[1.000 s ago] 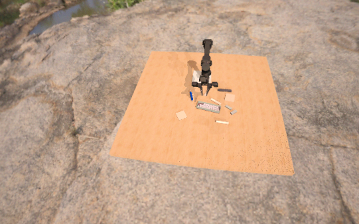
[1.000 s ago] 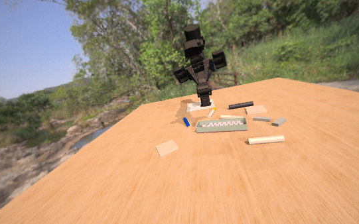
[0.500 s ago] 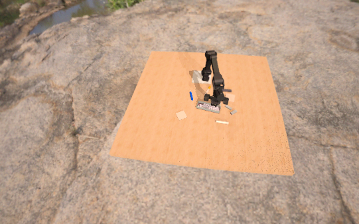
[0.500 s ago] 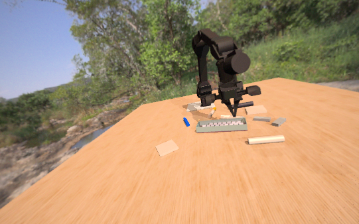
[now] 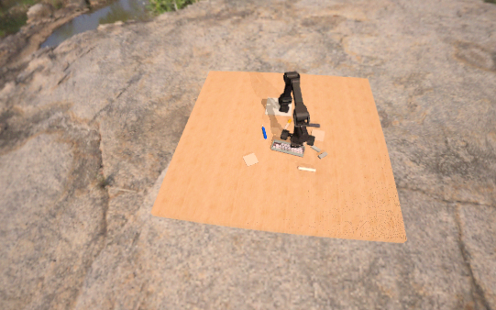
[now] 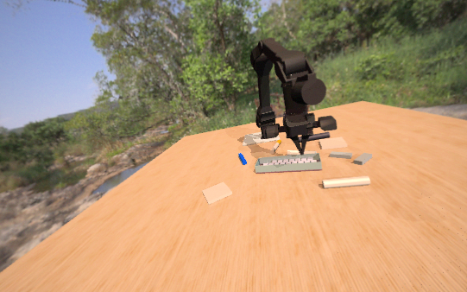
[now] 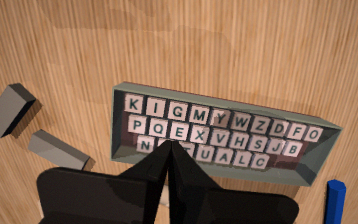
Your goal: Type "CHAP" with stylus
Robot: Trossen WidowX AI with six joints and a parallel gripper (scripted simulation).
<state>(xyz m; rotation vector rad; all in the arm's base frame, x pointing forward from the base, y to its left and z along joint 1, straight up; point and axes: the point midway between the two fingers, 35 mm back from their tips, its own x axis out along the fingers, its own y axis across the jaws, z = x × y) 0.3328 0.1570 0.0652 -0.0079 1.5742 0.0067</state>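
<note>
Right now my gripper tip is 24 cm to the left of the blue stylus, 11 cm past it and 3 cm above it. The rest, counted from my gripper tip: grey stylus tip: 25 cm to the right, 14 cm behind, 3 cm below; then yellow-tipped marker: 19 cm behind, 10 cm to the right, 3 cm below; then black cylinder: 23 cm behind, 5 cm to the left, 3 cm below.
</note>
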